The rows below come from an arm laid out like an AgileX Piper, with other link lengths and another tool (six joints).
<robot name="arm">
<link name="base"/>
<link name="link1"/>
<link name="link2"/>
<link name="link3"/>
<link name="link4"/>
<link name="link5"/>
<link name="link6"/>
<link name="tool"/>
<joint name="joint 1" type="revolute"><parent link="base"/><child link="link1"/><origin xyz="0.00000 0.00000 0.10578"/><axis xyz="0 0 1"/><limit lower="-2.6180" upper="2.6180"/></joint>
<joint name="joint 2" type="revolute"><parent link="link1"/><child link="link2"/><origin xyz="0.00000 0.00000 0.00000"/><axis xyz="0 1 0"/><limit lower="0.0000" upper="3.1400"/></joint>
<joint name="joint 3" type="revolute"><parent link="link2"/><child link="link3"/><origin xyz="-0.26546 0.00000 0.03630"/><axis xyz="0 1 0"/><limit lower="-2.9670" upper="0.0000"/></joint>
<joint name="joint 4" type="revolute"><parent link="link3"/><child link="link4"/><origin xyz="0.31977 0.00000 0.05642"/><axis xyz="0.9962 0 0.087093"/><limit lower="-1.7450" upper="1.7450"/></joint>
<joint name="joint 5" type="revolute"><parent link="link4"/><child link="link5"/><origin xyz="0.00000 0.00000 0.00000"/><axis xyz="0 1 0"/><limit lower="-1.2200" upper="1.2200"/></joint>
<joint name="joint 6" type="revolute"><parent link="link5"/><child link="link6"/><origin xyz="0.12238 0.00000 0.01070"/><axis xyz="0.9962 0 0.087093"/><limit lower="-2.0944" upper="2.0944"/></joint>
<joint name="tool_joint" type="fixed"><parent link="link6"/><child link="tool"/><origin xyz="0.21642 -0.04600 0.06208" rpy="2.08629 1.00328 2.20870"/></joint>
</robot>
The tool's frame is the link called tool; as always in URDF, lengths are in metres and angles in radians.
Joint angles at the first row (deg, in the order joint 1, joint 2, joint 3, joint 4, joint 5, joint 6):
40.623, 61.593, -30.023, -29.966, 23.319, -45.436
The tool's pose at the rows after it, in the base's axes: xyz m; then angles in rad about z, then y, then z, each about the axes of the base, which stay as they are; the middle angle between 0 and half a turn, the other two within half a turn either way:
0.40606 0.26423 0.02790 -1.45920 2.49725 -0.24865
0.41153 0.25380 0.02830 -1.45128 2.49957 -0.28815
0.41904 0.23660 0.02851 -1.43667 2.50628 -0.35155
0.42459 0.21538 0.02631 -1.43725 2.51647 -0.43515
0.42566 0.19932 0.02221 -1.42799 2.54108 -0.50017
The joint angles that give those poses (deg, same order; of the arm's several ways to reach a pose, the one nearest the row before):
40.621, 61.593, -30.022, -36.954, 25.209, -36.156
40.622, 61.592, -30.022, -39.362, 26.470, -31.915
40.622, 61.592, -30.023, -42.398, 28.648, -25.727
40.623, 61.593, -30.023, -44.519, 31.628, -20.282
40.622, 61.592, -30.021, -44.519, 33.976, -16.558

